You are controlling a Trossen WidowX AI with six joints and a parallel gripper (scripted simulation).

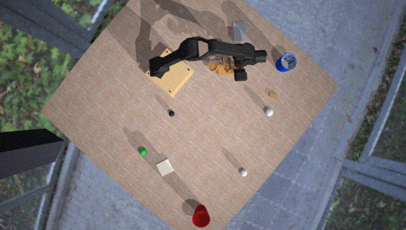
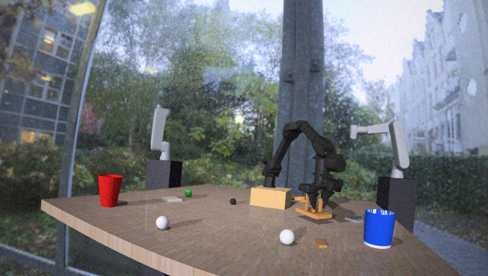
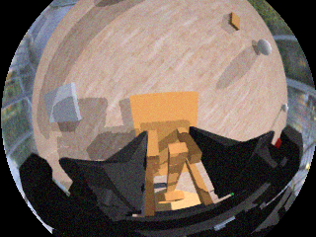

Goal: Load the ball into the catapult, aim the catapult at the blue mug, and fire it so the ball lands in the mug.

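The black ball is 390 mm to the right of my gripper tip, 190 mm behind it and 40 mm below it. The rest, counted from my gripper tip: small orange block 270 mm ahead, 50 mm below, 30 mm to the right; grey block 200 mm to the left, 80 mm behind, 50 mm below; blue mug 230 mm ahead, 150 mm to the left, 20 mm below.
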